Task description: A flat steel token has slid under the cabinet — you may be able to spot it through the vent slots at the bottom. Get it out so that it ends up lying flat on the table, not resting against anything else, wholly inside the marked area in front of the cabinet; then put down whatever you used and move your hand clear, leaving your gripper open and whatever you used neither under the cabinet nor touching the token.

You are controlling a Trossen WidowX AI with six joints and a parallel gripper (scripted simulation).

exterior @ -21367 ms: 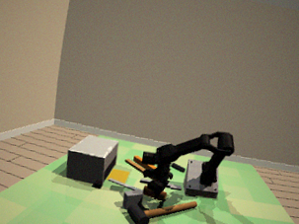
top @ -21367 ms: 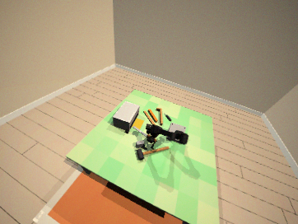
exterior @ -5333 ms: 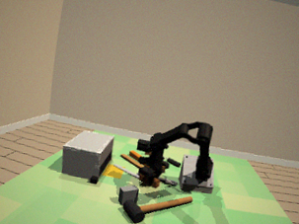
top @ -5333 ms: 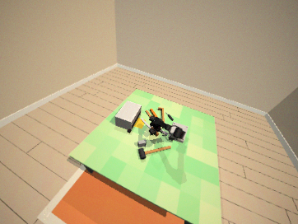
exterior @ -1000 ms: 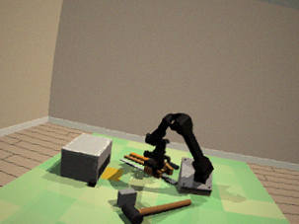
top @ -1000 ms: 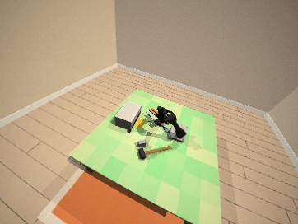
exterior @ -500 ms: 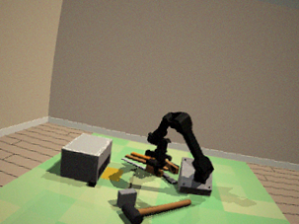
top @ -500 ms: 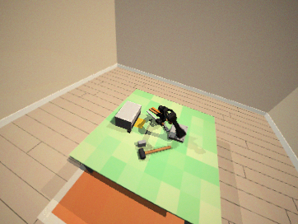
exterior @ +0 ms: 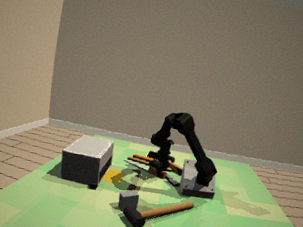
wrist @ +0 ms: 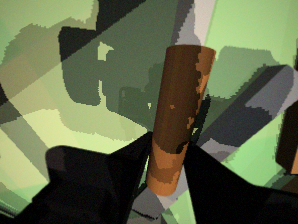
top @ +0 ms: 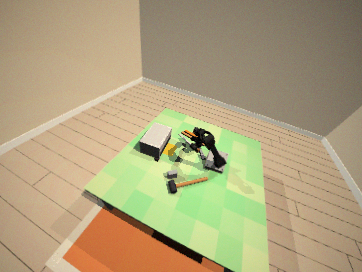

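Now: the flat grey tool 5 cm behind my gripper tip and 1 cm to the left of it. Also, from my gripper tip: small grey block 38 cm to the left, 10 cm ahead, 2 cm above; then steel token 40 cm ahead, 10 cm to the left, 1 cm below.
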